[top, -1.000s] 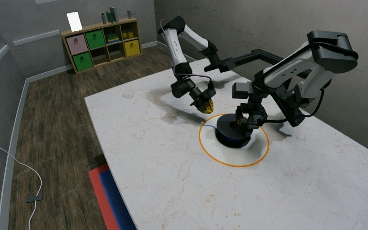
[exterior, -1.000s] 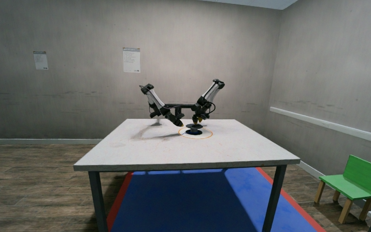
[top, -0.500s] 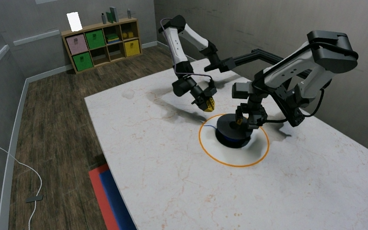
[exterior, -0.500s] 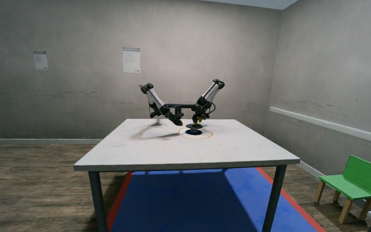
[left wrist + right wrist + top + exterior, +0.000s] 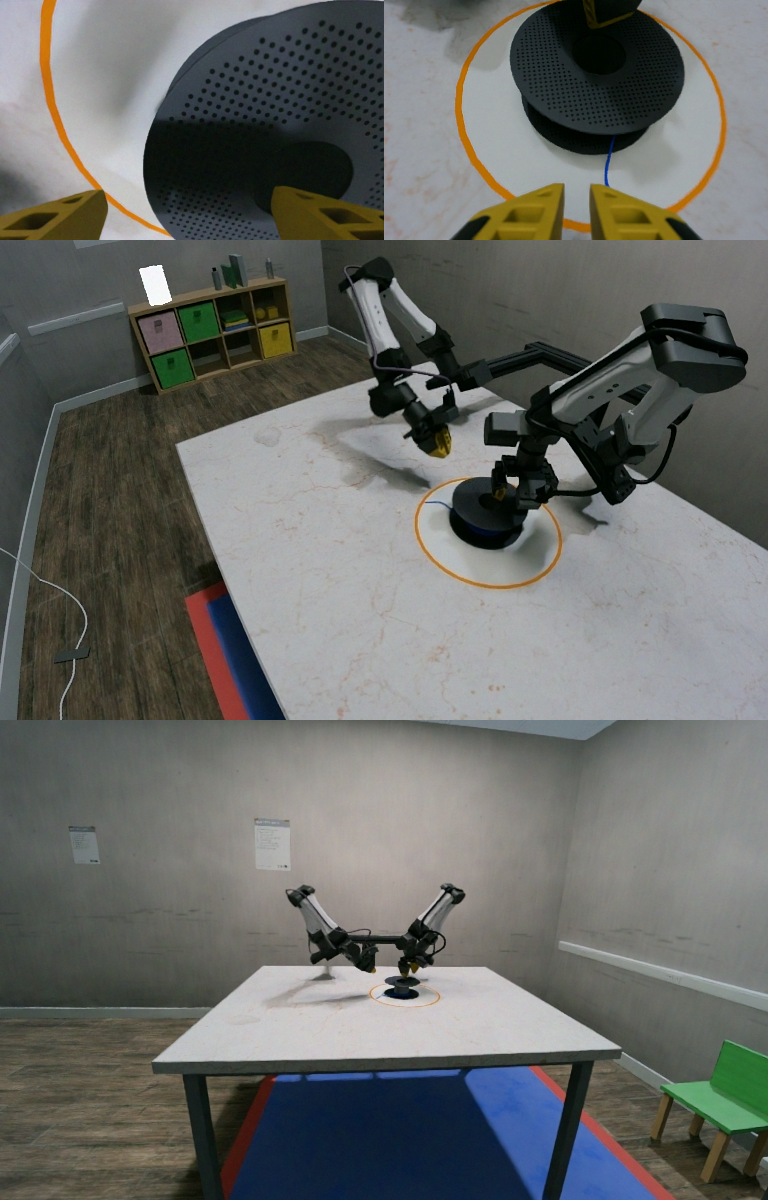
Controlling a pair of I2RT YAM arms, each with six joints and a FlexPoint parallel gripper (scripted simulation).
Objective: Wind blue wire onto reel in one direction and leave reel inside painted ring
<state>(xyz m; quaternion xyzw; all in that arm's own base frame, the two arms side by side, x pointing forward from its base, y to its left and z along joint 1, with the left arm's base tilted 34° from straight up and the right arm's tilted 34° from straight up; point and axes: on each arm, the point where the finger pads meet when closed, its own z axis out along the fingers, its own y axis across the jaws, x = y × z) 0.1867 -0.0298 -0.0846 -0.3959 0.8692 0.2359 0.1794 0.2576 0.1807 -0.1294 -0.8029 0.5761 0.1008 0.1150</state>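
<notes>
My left hand is 40 mm short of the dark reel, 40 mm to the left of it and 60 mm above it. Also, from my left hand: orange ring 50 mm ahead, 30 mm to the right, 90 mm below.
</notes>
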